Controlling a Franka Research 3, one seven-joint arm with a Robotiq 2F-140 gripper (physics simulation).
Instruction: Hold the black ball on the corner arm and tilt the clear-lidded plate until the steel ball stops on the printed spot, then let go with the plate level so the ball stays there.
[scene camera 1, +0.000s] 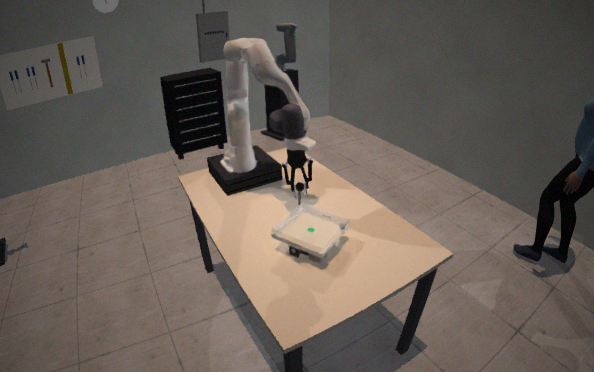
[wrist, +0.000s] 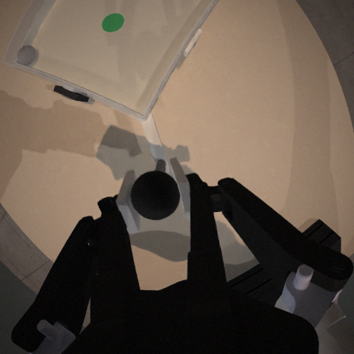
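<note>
The black ball (scene camera 1: 300, 186) (wrist: 155, 195) sits on the end of the corner arm (wrist: 153, 136), above the table. My gripper (scene camera 1: 299, 189) (wrist: 154, 177) points down and is shut on the black ball, with a pad on either side of it. The clear-lidded plate (scene camera 1: 325, 239) (wrist: 85, 60) stands beyond the ball, and its near corner joins the arm. The green printed spot (scene camera 1: 311, 230) (wrist: 113, 22) is near the plate's middle. The steel ball (wrist: 27, 55) lies in the plate's left corner in the wrist view, away from the spot. I cannot tell the plate's exact tilt.
The plate's base sits on the wooden table (scene camera 1: 260, 280). The robot's black base block (scene camera 1: 235, 187) stands at the table's back left. A drawer cabinet (scene camera 1: 195, 112) stands behind on the floor. A person (scene camera 1: 555, 200) stands to the right of the table.
</note>
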